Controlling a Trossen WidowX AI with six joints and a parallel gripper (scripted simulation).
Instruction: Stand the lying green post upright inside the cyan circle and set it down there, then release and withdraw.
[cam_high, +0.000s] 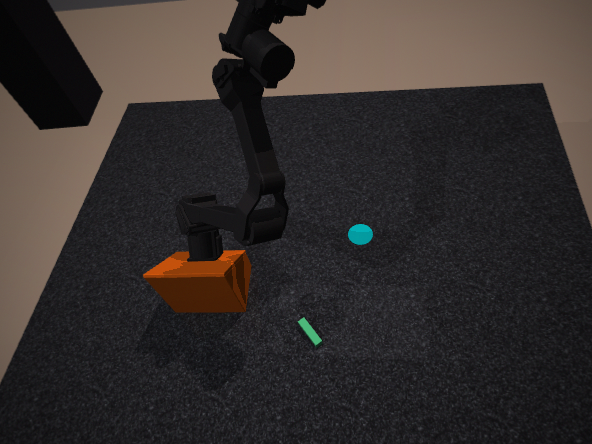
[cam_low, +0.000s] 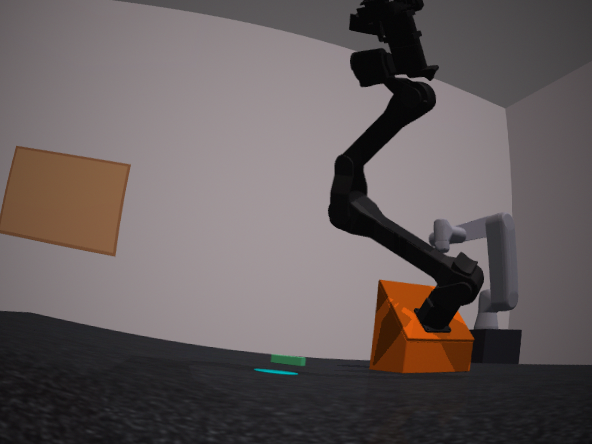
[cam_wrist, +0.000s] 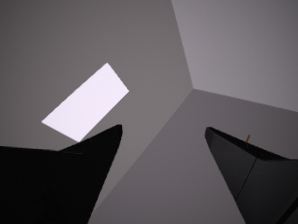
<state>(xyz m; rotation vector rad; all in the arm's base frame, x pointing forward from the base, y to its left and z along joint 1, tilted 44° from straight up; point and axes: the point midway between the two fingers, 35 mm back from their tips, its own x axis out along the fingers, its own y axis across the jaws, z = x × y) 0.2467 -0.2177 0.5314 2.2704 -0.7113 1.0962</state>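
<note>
The green post lies 50 mm behind my gripper tip, 370 mm to the right of it and 650 mm below it. The rest, counted from my gripper tip: cyan circle: 70 mm ahead, 120 mm to the right, 650 mm below.
</note>
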